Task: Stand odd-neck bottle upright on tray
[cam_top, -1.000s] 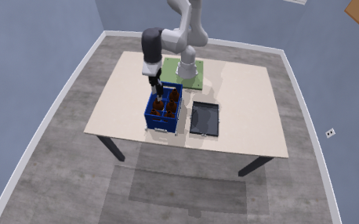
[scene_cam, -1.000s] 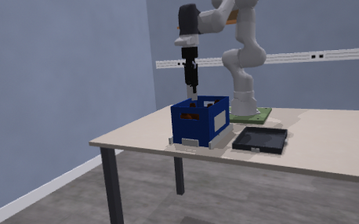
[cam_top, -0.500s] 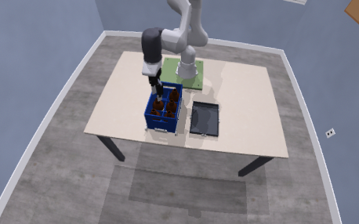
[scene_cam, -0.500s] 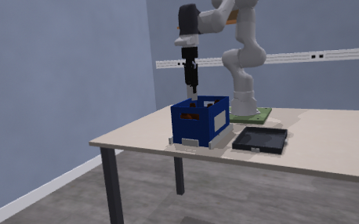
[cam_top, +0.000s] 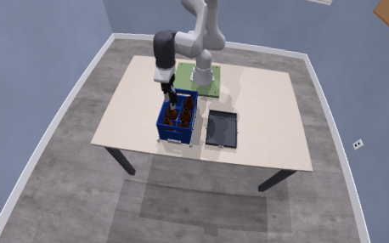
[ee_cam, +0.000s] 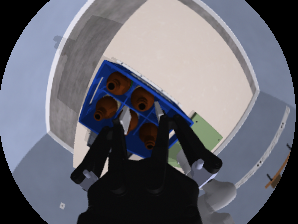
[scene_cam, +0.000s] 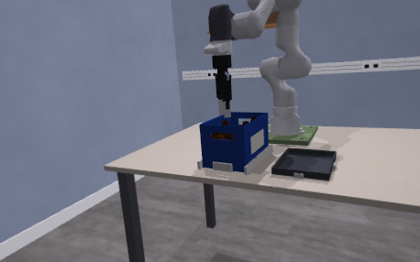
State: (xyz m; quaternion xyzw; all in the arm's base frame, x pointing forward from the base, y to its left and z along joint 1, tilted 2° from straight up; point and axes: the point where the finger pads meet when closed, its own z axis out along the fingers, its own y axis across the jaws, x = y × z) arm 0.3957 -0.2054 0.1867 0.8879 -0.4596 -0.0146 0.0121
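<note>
The blue crate lies 13 cm below my hand and 5 cm to the left of it. The rest, counted from my hand: dark tray 32 cm to the left, 20 cm below, 4 cm ahead; then bottle 13 cm below, 11 cm to the left, 7 cm behind.
</note>
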